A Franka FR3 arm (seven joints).
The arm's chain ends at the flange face. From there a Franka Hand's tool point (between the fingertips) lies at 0.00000 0.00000 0.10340 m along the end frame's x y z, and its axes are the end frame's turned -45 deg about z.
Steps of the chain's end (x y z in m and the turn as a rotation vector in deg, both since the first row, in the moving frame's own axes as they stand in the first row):
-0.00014 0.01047 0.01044 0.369 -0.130 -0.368
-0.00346 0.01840 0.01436 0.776 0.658 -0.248
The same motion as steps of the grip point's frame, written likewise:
-0.00720 0.00667 0.01044 0.353 0.169 -0.368
-0.01363 0.01041 0.01434 0.083 1.014 -0.248

